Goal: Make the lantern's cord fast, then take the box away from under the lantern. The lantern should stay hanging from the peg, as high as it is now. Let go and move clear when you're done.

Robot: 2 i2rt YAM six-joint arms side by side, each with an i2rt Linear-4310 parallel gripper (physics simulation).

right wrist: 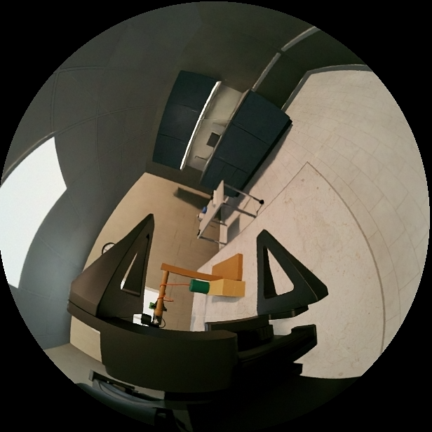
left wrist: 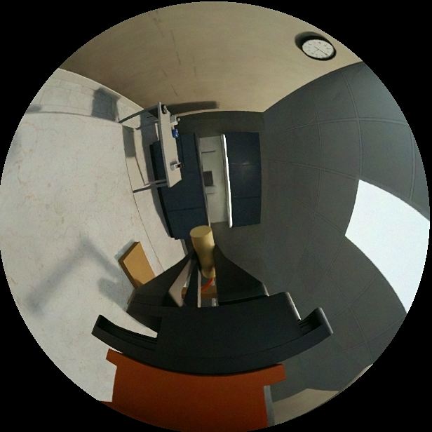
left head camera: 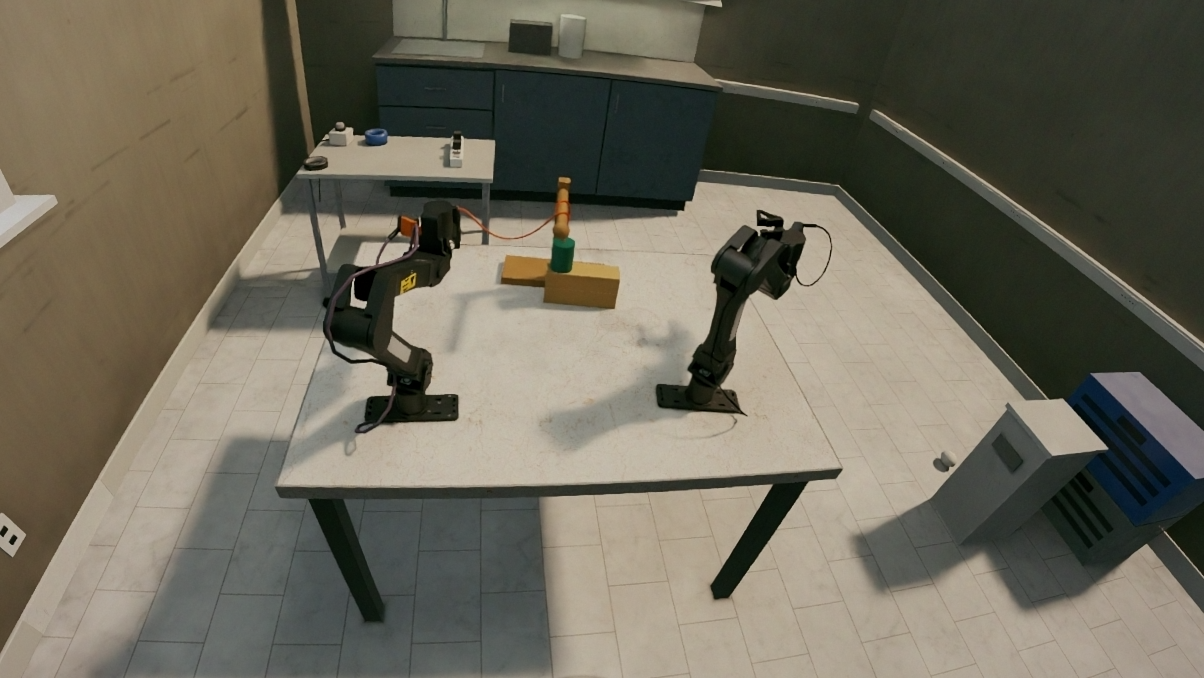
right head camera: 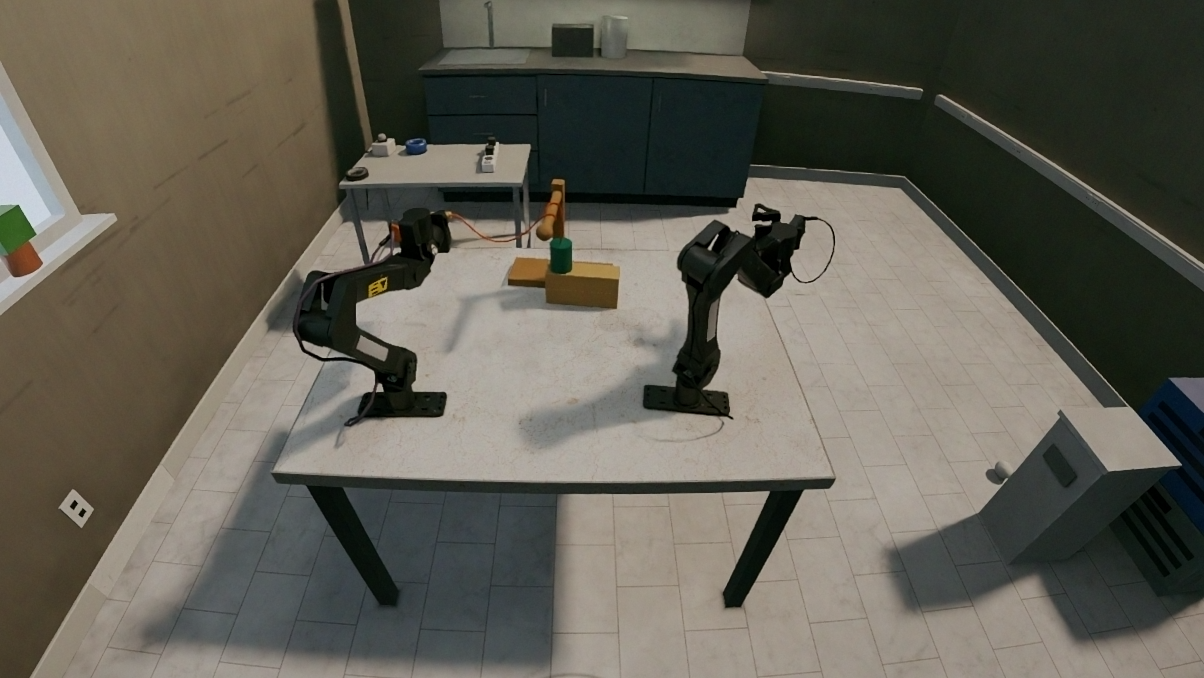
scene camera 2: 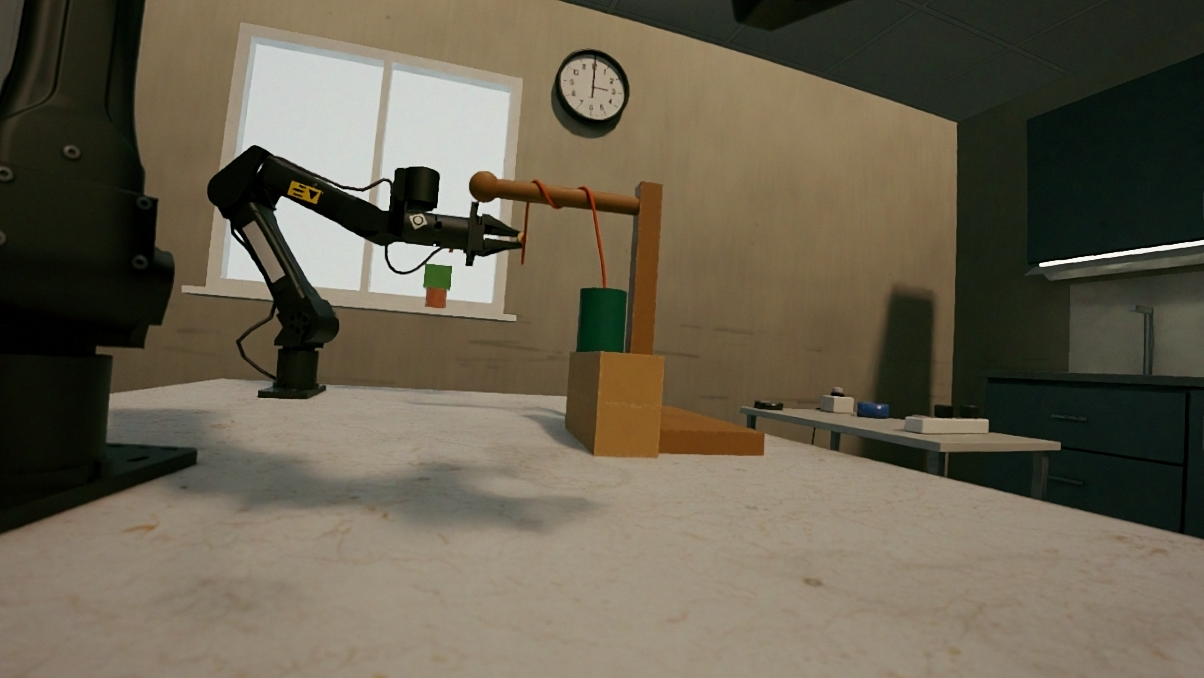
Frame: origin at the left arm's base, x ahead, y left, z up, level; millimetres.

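Where they show: left gripper, fingertip midpoint: [right head camera: 442, 214]; right gripper, fingertip midpoint: [left head camera: 755, 225] [right head camera: 756, 220]; left arm's base, origin of the base link: [left head camera: 412, 409] [right head camera: 403, 405] [scene camera 2: 295, 393]; right arm's base, origin of the base link: [left head camera: 697, 399] [right head camera: 686, 401] [scene camera 2: 26, 496].
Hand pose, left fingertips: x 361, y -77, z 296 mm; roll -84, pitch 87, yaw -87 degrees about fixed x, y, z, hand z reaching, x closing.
Things, the pixels of their top centre, and the offset from my left fingertips. "*": a spot on its surface instead.
- green lantern, middle of its top: [scene camera 2: 603, 291] [left head camera: 564, 241] [right head camera: 561, 242] 50 mm ahead, 291 mm right, 116 mm down
- tan box, middle of its top: [scene camera 2: 610, 353] [left head camera: 583, 269] [right head camera: 583, 269] 41 mm ahead, 351 mm right, 196 mm down
- wooden peg, surface spot: [scene camera 2: 505, 188] * 82 mm back, 270 mm right, 1 mm up
- peg's upright post, middle of its top: [scene camera 2: 648, 186] [left head camera: 564, 180] [right head camera: 558, 181] 107 mm ahead, 285 mm right, 34 mm up
The green lantern [left head camera: 562, 255] [right head camera: 560, 255] [scene camera 2: 601, 320] [right wrist: 199, 286] stands upright on the tan box [left head camera: 581, 286] [right head camera: 581, 288] [scene camera 2: 627, 408]. Its orange cord [scene camera 2: 601, 252] rises to the wooden peg [scene camera 2: 505, 188] [right wrist: 161, 292], passes around it in spaced turns, and hangs in a slack curve towards my left gripper. My left gripper [scene camera 2: 520, 239] [left wrist: 206, 250] is shut on the tan toggle [left wrist: 201, 237] at the cord's end, beside the peg's knobbed end and a little below it. My right gripper [right wrist: 210, 226] is open and empty, high at the right in both head views.
The peg's upright post [scene camera 2: 647, 269] stands on a brown base [left head camera: 522, 271] [right head camera: 526, 272] [scene camera 2: 716, 433] [left wrist: 135, 265] behind the box. A small side table [left head camera: 404, 160] [right head camera: 446, 165] with a blue ring and white devices stands at the back left in the head views.
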